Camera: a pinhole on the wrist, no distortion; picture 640 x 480 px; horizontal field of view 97.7 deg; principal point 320.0 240.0 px. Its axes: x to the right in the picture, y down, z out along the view. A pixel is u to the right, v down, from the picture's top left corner.
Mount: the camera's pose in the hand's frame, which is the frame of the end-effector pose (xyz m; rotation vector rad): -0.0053 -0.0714 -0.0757 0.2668 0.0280 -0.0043
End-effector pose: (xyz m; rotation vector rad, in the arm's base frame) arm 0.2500 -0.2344 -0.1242 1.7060 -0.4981 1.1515
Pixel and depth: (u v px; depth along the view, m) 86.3 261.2 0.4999
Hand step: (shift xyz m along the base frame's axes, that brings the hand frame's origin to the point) 0.1335 -0.3774 -0.4669
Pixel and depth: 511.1 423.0 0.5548
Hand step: 0.3361 -0.4689 0.3663
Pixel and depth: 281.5 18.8 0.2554
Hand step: 0.2896 0.0348 -0.2035
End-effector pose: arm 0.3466 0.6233 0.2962 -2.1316 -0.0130 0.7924
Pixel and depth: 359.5 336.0 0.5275
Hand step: -0.1823 0.3870 -0.2334
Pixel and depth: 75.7 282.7 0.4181
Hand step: -0.4483 0.2314 0.1189
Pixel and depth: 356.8 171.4 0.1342
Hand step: 0.0240 0.1256 0.0712
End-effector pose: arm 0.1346 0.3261 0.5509 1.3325 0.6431 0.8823
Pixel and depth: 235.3 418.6 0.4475
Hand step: 0.2759 -0.3420 0.1396
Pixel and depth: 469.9 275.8 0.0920
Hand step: 0.0518 0.0303 -0.0768
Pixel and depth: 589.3 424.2 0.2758
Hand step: 0.3296 0.1004 0.0887
